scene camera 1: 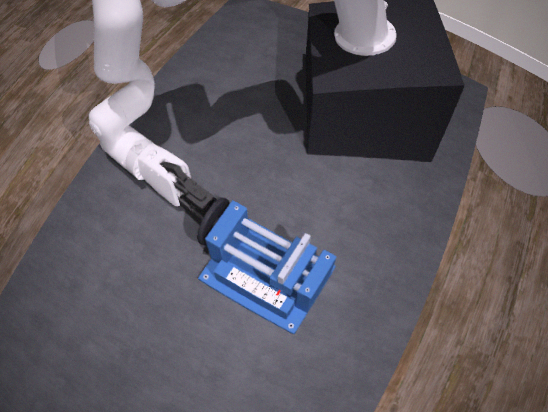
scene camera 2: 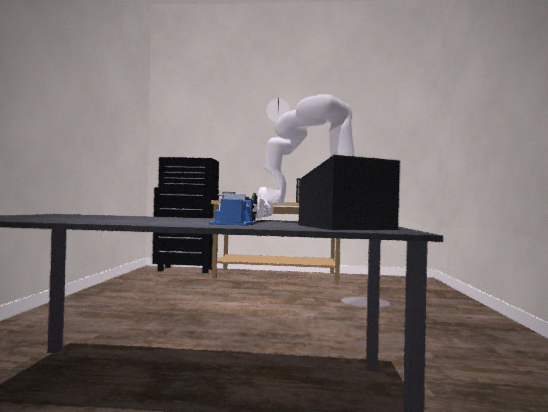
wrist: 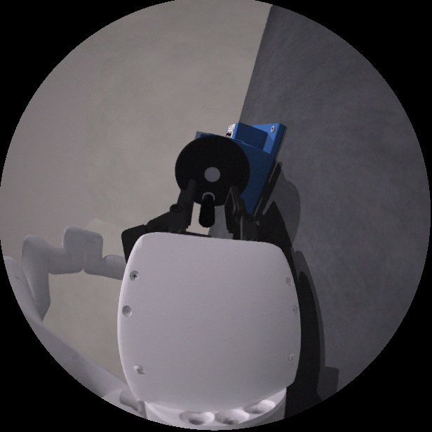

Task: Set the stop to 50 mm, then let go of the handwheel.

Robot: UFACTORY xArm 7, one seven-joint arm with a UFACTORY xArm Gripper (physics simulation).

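Places are measured from the arm's base along level axes (x right, y ahead, z up), in metres.
Pixels of known places: gripper, fingertip midpoint: (scene camera 1: 209,209); arm's base at its link origin: (scene camera 1: 365,35).
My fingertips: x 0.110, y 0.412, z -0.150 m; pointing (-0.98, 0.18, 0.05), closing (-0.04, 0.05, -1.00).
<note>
For each thing: its top centre in the pictures, then the offset to it from my fingertips. "spot": a spot on its surface instead. Level surfaces: height alone.
- red pointer at its top centre: (scene camera 1: 278,291) dx -0.174, dy +0.071, dz -0.015 m
- white scale at a spot on its surface: (scene camera 1: 250,286) spot: dx -0.128, dy +0.084, dz -0.016 m
- black handwheel at a spot on its surface: (scene camera 1: 212,220) spot: dx -0.024, dy +0.025, dz +0.026 m
- dark table at its surface level: dz -0.072 m
The blue screw-driven stop fixture (scene camera 1: 228,228) (scene camera 2: 234,211) (wrist: 259,172) sits on the table. Its sliding stop (scene camera 1: 294,257), topped by a pale bar, stands near the end far from the wheel. The red pointer (scene camera 1: 278,293) is close to the 80 end of the white scale (scene camera 1: 250,286); the exact reading is too small to tell. The black handwheel (scene camera 1: 212,220) (wrist: 192,160) is on the near end. Its crank knob (wrist: 206,212) sticks out at the wheel's lower edge. My gripper (scene camera 1: 206,212) (wrist: 211,193) is partly open, fingers on either side of the knob with gaps visible. Scene camera 1 hides the knob.
A black block (scene camera 1: 382,122) (scene camera 2: 365,192) carries the arm's base on the dark table (scene camera 1: 150,320) (scene camera 2: 125,223). Guide rods (scene camera 1: 250,260) run between the fixture's end blocks. A black drawer cabinet (scene camera 2: 186,200) and a wooden bench (scene camera 2: 277,260) stand behind the table.
</note>
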